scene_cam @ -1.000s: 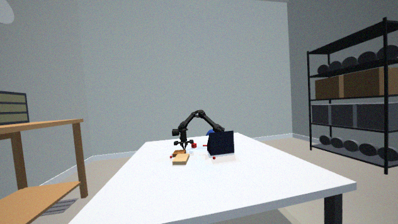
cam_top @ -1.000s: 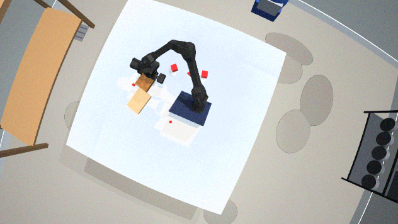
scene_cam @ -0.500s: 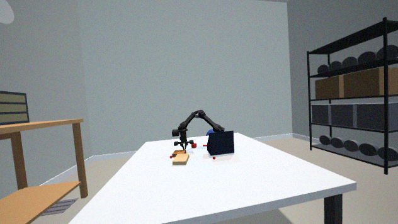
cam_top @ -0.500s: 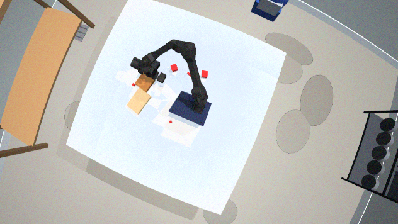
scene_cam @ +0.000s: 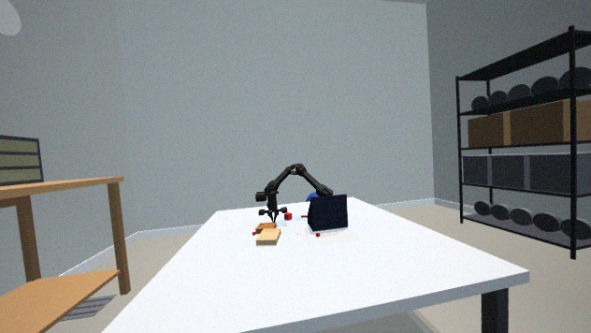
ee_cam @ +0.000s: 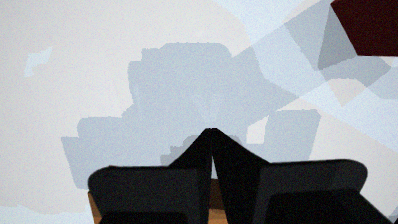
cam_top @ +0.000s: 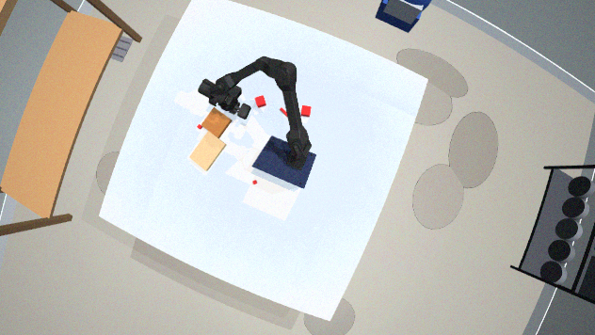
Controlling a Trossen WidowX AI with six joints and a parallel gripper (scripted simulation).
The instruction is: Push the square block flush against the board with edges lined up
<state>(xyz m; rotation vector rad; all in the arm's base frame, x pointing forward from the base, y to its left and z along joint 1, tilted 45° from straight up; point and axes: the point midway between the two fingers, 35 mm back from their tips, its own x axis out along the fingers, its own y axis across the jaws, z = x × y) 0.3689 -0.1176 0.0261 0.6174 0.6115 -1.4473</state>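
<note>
The square block lies 5 cm ahead of my gripper tip, 9 cm to the left of it and 1 cm above it. The rest, counted from my gripper tip: red stick: 23 cm behind, 8 cm to the right; board: 2 cm ahead, 22 cm to the left, 1 cm above.
</note>
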